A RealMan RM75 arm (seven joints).
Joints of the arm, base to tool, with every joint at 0 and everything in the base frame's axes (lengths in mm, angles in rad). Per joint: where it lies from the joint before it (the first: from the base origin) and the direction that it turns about. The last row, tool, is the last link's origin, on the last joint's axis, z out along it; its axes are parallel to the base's.
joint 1: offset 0 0 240.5 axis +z
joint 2: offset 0 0 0 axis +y
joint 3: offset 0 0 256 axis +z
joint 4: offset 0 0 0 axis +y
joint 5: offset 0 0 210 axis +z
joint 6: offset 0 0 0 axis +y
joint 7: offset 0 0 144 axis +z
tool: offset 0 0 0
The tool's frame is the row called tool.
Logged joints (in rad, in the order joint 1, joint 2, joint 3, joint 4, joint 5, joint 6, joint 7), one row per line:
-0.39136 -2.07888 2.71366 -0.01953 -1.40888 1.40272 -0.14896
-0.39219 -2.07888 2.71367 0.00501 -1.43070 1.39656 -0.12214
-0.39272 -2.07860 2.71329 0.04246 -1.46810 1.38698 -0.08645
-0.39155 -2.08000 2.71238 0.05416 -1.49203 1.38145 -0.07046
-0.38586 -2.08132 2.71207 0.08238 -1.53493 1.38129 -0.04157
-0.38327 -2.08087 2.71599 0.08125 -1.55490 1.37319 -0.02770
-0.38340 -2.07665 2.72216 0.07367 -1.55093 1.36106 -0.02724
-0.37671 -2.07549 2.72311 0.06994 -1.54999 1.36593 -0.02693
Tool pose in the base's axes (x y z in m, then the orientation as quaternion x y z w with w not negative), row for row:
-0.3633 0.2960 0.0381 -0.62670 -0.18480 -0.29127 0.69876
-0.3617 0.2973 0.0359 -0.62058 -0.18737 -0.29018 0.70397
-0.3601 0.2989 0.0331 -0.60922 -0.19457 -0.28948 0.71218
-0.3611 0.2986 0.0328 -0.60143 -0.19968 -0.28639 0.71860
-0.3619 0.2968 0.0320 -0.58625 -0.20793 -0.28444 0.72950
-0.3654 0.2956 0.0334 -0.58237 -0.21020 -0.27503 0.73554
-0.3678 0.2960 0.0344 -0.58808 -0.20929 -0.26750 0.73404
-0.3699 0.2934 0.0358 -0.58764 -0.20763 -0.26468 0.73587
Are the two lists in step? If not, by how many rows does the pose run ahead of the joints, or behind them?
They are in step.
